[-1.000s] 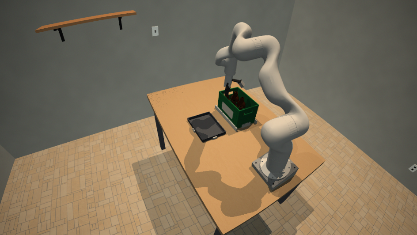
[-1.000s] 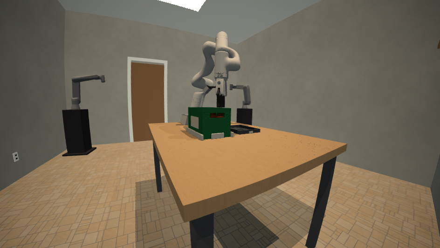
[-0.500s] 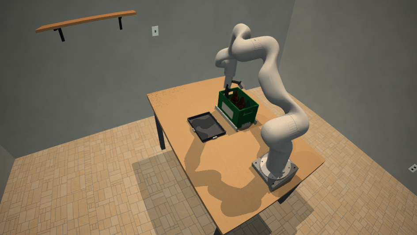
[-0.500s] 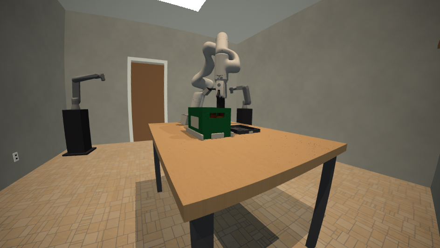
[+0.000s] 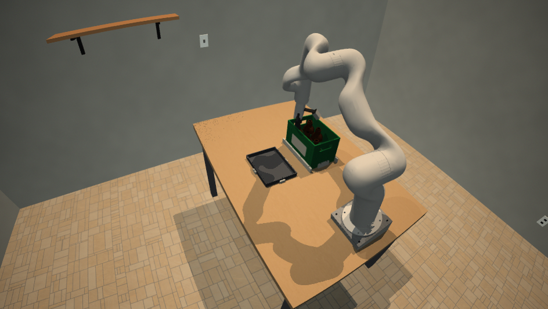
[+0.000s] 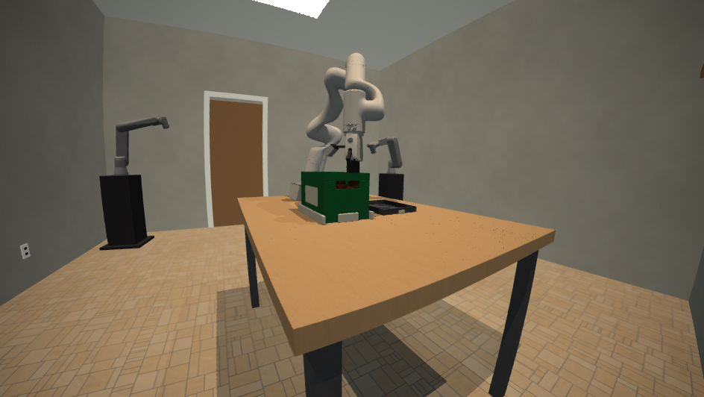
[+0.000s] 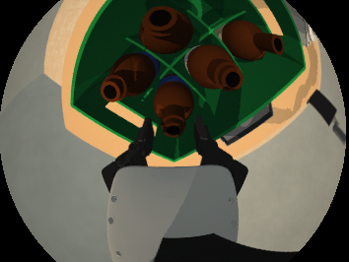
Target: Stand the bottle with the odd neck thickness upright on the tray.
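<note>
Now: hand 80 mm past the green crate, 60 mm to the left of it and 80 mm above it. The rest, counted from my hand: brown bottle (170 mm behind, 30 mm to the right, 80 mm below); black tray (130 mm behind, 220 mm to the left, 160 mm below).
</note>
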